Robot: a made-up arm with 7 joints.
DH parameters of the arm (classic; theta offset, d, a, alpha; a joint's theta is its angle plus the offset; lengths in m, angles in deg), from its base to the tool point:
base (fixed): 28.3 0 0.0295 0
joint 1: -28.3 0.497 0.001 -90
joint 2: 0 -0.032 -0.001 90
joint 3: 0 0.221 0.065 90
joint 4: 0 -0.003 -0.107 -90
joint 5: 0 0.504 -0.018 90
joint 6: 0 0.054 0.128 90
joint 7: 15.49 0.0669 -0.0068 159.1
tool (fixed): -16.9 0.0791 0 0
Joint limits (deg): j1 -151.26..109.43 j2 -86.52..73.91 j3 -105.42..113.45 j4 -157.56..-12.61 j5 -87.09..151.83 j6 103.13..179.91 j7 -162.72..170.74
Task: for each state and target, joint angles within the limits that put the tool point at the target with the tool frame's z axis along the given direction. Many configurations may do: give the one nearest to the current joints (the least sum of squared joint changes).
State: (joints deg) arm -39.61 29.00 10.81 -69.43 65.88 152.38 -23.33
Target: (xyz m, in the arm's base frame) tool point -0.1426 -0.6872 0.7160 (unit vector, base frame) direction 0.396 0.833 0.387
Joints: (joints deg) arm -75.63 35.78 -23.76 -68.50 56.79 175.47 -33.85
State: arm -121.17 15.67 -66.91 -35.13 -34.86 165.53 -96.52
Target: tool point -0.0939 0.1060 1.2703 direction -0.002 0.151 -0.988
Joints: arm -90.99 -14.35 -36.95 -33.78 -24.90 179.49 -123.40
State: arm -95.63 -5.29 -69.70 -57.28 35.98 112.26 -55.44
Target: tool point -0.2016 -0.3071 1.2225 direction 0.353 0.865 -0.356
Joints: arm -69.63 6.93 -47.64 -40.26 44.22 145.22 -61.52
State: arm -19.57 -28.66 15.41 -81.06 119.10 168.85 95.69
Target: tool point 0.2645 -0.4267 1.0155 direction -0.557 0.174 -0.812
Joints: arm -32.28 -2.27 -9.69 -54.40 112.31 176.81 107.96
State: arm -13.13 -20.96 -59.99 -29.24 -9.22 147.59 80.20
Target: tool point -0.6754 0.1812 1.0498 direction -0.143 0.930 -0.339
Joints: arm -32.94 -58.23 -51.07 -33.77 -7.40 121.96 101.87
